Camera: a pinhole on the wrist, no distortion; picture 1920 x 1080 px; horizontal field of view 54.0 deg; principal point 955.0 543.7 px. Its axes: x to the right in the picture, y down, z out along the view. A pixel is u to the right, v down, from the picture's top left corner.
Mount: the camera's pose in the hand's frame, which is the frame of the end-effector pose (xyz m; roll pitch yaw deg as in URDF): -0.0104 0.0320 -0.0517 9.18 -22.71 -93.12
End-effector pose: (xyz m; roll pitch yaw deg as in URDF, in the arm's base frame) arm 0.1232 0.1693 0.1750 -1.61 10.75 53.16
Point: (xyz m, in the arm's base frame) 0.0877 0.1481 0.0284
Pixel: behind the camera
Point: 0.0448 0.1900 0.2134
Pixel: 870.4 286.6
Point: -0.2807 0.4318 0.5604
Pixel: 211.1 465.4
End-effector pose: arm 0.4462 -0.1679 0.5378 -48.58 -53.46 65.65
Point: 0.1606 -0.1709 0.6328
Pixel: 1600.8 928.6
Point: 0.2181 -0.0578 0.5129
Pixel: 602.4 747.8
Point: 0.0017 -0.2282 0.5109
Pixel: 1363.7 205.1
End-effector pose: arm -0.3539 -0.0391 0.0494 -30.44 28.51 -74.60
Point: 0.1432 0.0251 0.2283
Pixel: 627.8 744.2
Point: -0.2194 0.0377 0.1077
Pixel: 835.2 262.7
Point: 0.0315 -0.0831 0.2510
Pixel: 1073.0 984.8
